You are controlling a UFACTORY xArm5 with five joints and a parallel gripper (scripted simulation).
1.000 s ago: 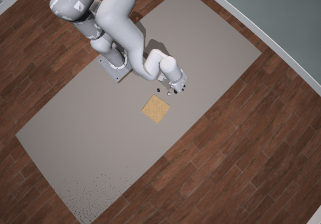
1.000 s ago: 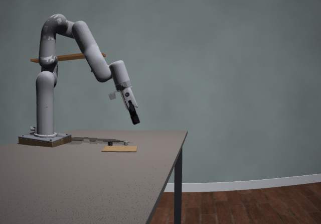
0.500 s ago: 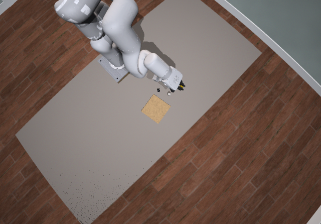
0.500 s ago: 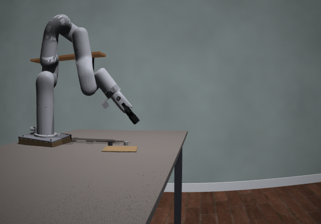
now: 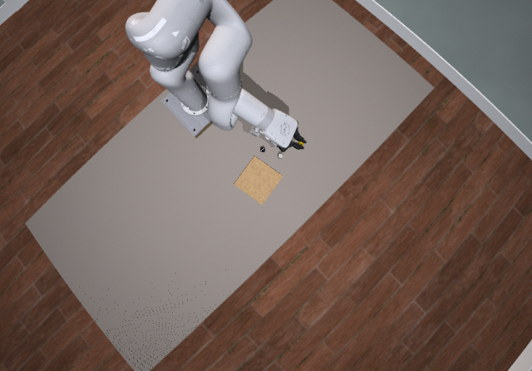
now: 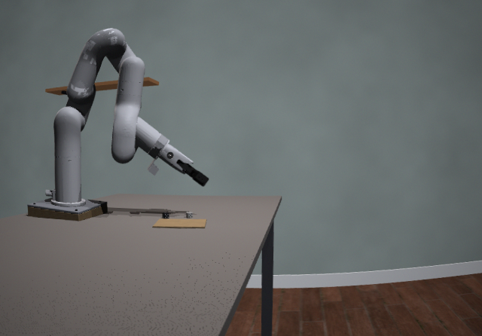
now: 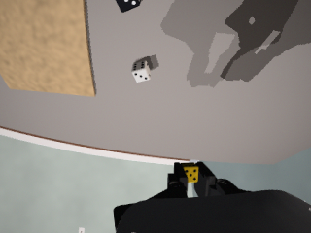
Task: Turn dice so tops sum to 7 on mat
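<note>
Now: hand 40 mm past the white die, 60 mm to the left of it and 110 mm above it. Also, from my hand: black die 110 mm behind, 70 mm to the right, 110 mm below; yellow die 10 mm ahead, 10 mm below; tan mat 50 mm behind, 180 mm to the right, 110 mm below.
</note>
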